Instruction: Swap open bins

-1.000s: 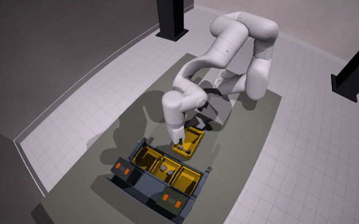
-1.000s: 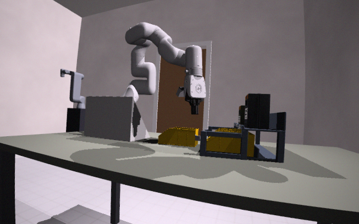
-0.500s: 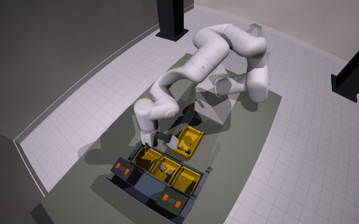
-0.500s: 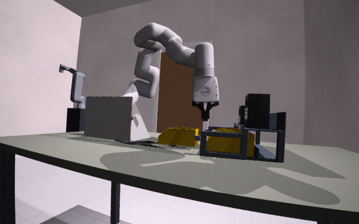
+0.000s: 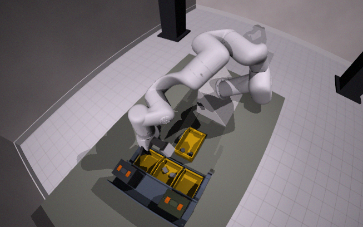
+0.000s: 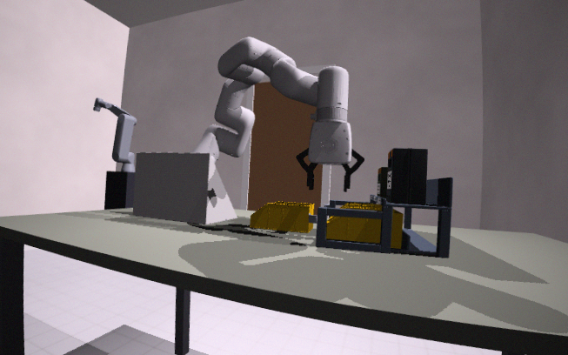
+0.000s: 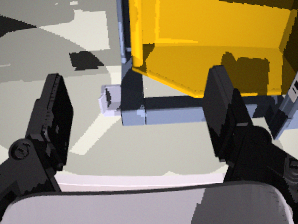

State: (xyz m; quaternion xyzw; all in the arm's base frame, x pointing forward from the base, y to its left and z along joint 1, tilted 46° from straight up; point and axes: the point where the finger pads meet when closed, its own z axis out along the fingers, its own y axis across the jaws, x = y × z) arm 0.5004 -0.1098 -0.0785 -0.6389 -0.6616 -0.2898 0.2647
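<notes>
Now: the shelf's front bar 120 mm below my hand, 110 mm to the left of it and 20 mm behind it. Also, from my hand: black box 180 mm ahead, 30 mm above.
</notes>
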